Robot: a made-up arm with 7 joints.
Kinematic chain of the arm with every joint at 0, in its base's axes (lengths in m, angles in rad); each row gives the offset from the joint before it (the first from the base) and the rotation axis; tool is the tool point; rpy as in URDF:
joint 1: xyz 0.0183 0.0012 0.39 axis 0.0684 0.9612 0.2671
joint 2: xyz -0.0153 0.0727 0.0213 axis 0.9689 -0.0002 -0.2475
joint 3: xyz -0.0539 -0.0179 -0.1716 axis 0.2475 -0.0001 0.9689
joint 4: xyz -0.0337 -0.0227 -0.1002 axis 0.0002 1 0
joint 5: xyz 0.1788 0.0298 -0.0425 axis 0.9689 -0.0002 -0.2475
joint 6: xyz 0.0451 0.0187 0.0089 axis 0.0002 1 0
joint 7: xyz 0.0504 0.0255 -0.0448 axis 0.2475 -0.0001 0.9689
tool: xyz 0.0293 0.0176 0.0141 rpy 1.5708 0 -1.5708
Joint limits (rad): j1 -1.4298..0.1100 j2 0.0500..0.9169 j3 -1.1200..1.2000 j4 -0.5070..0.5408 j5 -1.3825..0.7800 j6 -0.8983..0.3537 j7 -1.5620..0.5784
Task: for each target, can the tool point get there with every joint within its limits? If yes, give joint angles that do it. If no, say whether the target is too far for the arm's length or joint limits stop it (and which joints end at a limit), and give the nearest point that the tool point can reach.
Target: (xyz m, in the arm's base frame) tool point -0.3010 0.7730 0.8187
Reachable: no: too far | nearest point -0.0194 0.5165 0.4262 | short by 0.547 m
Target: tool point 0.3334 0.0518 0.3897
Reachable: yes | joints -0.8110 0.1336 -0.0439 -0.2243 -0.2923 -0.4804 -1.0672
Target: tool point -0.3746 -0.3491 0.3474
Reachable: no: joint limits stop it (at a limit: joint 1, joint 2, joint 3, joint 5, joint 6, joint 7) | nearest point 0.0189 -0.1749 0.2278 | short by 0.447 m
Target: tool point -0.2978 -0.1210 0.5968
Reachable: no: joint limits stop it (at a limit: joint 1, joint 2, joint 4, joint 6) | nearest point 0.0496 -0.1302 0.4122 | short by 0.394 m
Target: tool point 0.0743 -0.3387 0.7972
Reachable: no: joint limits stop it (at a limit: joint 1, joint 2) | nearest point 0.1728 -0.1513 0.5108 | short by 0.356 m
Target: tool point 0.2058 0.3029 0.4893
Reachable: yes | joints -1.0590 0.5376 0.6996 -0.2932 -0.7123 -0.7082 -0.8074
